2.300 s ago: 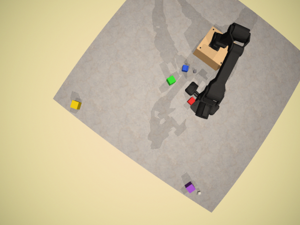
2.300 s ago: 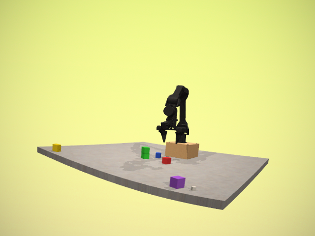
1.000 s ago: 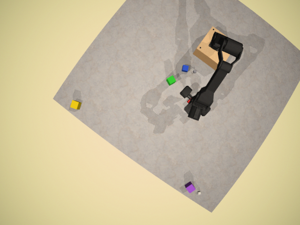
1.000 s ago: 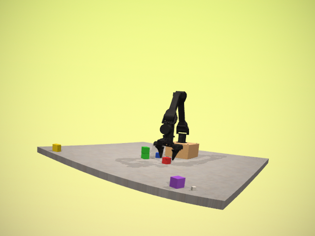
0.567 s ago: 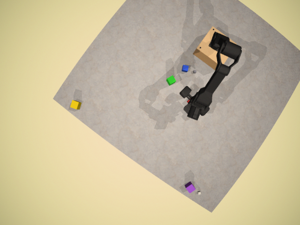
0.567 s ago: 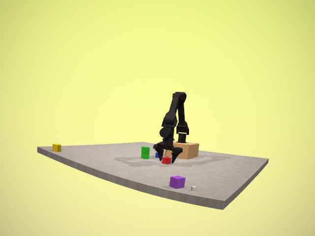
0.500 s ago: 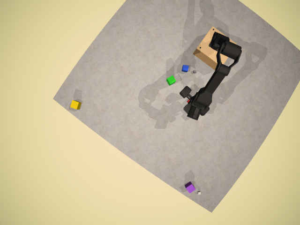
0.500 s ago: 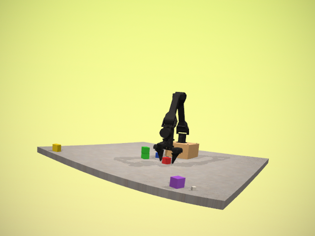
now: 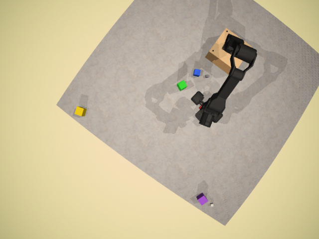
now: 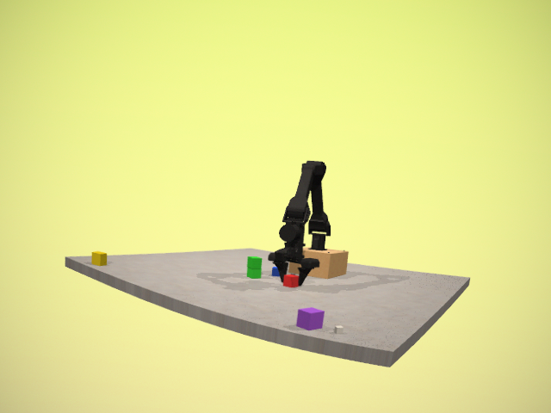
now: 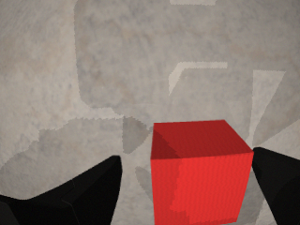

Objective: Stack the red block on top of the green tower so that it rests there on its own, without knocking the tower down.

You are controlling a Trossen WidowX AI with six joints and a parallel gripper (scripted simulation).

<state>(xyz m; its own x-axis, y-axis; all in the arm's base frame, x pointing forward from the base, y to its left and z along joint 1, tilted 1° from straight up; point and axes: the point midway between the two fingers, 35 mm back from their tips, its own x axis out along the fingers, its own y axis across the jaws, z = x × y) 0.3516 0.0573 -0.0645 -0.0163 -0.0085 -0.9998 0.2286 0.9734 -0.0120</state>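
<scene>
My gripper tip is 150 mm past the blue block, 140 mm to the left of it and 10 mm below it. From my gripper tip the other things lie so: small grey cube 170 mm behind, 80 mm to the right; then red block 10 mm above; then purple block 460 mm ahead, 270 mm to the left, 10 mm above.
</scene>
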